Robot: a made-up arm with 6 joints.
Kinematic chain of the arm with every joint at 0, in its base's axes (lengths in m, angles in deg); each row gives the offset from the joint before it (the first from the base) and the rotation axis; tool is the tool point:
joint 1: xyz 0 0 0.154 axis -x
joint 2: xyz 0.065 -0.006 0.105 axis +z
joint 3: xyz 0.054 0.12 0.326 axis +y
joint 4: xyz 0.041 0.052 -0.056 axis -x
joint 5: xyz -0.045 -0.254 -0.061 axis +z
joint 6: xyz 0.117 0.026 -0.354 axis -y
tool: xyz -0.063 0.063 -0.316
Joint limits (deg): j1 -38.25..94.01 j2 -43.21..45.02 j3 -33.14..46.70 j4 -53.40..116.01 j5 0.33..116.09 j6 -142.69..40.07
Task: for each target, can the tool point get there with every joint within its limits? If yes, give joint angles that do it. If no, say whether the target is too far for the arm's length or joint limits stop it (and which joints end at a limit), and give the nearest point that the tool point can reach.
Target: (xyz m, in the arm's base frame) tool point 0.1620 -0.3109 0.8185
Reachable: yes | joints -15.02 36.60 33.82 84.41 39.25 -99.66
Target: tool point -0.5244 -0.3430 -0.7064
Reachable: no: joint limits stop it (at a limit: joint 1, joint 2, joint 4) | nearest point -0.3179 -0.1571 -0.4598 | short by 0.371 m
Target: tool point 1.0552 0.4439 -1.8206
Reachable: no: too far | nearest point 0.4515 0.1725 -0.6132 | short by 1.377 m
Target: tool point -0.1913 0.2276 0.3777
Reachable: yes | joints 54.23 -29.23 37.96 0.62 68.03 -121.35
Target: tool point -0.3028 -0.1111 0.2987
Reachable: yes | joints 33.94 -23.49 31.72 1.11 93.56 -74.07
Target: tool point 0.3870 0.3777 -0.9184
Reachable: no: joint limits stop it (at a limit: joint 3, joint 4, joint 5, joint 6) | nearest point 0.3041 0.2799 -0.6407 | short by 0.306 m
